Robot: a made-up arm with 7 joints. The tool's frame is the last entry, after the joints.
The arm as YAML. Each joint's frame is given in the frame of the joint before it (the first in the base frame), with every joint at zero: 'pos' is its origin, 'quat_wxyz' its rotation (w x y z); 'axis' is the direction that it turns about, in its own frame. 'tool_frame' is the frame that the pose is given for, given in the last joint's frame.
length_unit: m
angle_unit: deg
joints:
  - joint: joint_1
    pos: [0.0, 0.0, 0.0]
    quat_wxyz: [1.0, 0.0, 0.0, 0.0]
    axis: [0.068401, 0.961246, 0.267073]
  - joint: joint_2
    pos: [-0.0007, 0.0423, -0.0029]
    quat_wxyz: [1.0, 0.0, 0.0, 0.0]
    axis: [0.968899, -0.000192, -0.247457]
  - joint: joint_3
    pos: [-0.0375, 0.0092, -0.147]
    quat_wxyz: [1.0, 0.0, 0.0, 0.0]
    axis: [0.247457, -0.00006, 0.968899]
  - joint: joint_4
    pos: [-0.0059, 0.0, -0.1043]
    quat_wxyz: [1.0, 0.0, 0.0, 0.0]
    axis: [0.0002, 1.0, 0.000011]
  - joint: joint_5
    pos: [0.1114, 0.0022, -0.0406]
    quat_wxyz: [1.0, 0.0, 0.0, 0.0]
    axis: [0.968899, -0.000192, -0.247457]
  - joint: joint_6
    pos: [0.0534, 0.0, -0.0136]
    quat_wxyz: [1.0, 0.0, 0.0, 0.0]
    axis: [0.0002, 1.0, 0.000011]
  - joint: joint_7
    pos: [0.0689, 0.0, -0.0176]
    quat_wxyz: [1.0, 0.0, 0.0, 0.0]
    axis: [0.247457, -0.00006, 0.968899]
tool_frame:
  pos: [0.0, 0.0, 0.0]
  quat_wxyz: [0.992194, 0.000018, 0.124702, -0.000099]
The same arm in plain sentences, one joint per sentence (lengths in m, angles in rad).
The arm has seven revolute joints in a row. What follows holds with every joint at zero, and every direction is one of the base frame's.
Joint 1 sits at the same point as the base frame's origin and turns about the direction (0.068403, 0.961235, 0.26711).
Joint 2 sits 0.0007 m along -x and 0.0423 m along +y and 0.0029 m along -z from joint 1 and turns about the direction (0.968889, -0.0002, -0.247497).
Joint 3 sits 0.0375 m along -x and 0.0092 m along +y and 0.147 m along -z from joint 2 and turns about the direction (0.247497, -0.0001, 0.968889).
Joint 4 sits 0.0059 m along -x and 0.1043 m along -z from joint 3 and turns about the direction (0.0002, 1, 0).
Joint 5 sits 0.1114 m along +x and 0.0022 m along +y and 0.0406 m along -z from joint 4 and turns about the direction (0.968889, -0.0002, -0.247497).
Joint 6 sits 0.0534 m along +x and 0.0136 m along -z from joint 5 and turns about the direction (0.0002, 1, 0).
Joint 7 sits 0.0689 m along +x and 0.0176 m along -z from joint 6 and turns about the direction (0.247497, -0.0001, 0.968889).
The tool frame, which is the frame that the pose is given for, sits at the same point as joint 7; its axes are the base frame's turned by roll 0, pitch 0.2501 and yaw -0.0002 rad (as in URDF: about the fixed x, then y, then z).

